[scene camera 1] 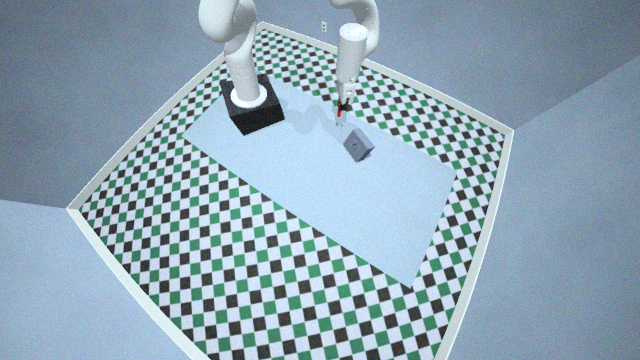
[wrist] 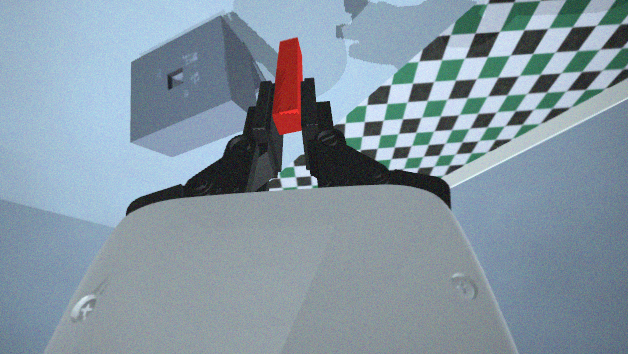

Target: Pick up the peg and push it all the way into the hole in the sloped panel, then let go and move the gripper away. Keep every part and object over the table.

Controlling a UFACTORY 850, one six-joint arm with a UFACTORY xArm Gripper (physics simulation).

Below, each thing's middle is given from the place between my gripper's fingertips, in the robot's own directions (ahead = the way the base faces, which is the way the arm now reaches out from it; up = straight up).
Right now my hand is 1 cm to the left of the red peg (wrist: 286, 113), 1 cm past it and 1 cm above it.
